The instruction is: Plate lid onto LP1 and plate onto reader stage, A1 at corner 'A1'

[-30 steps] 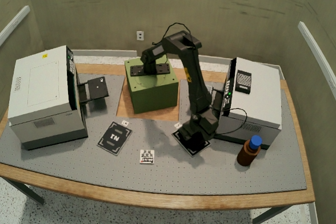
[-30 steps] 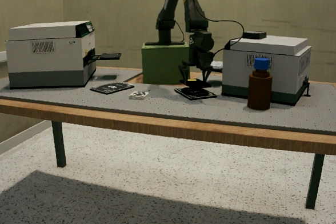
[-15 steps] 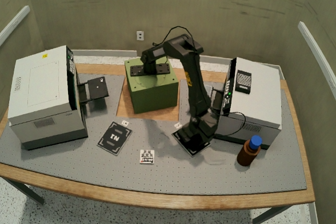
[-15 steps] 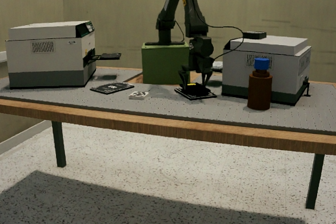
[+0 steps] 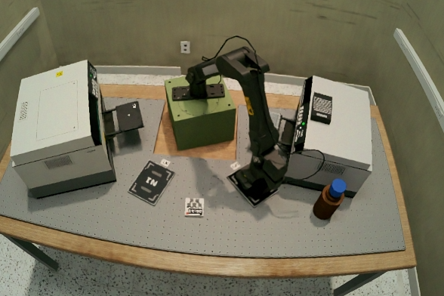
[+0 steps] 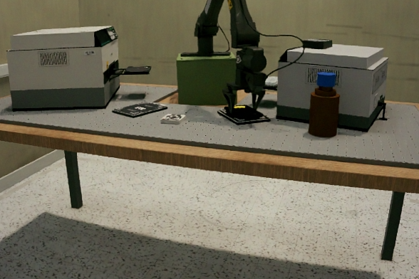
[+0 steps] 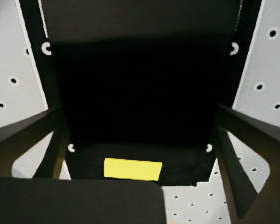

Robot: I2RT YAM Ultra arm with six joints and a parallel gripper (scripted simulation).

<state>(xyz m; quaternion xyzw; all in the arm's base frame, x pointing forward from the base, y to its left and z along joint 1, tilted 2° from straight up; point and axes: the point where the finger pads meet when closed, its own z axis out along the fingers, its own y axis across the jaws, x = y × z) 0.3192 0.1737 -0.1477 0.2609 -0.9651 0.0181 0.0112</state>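
Now: the clear well plate 22 cm behind my hand, 8 cm to the left of it and 6 cm above it. From my hand the other things lie so: lid: right at my hand.
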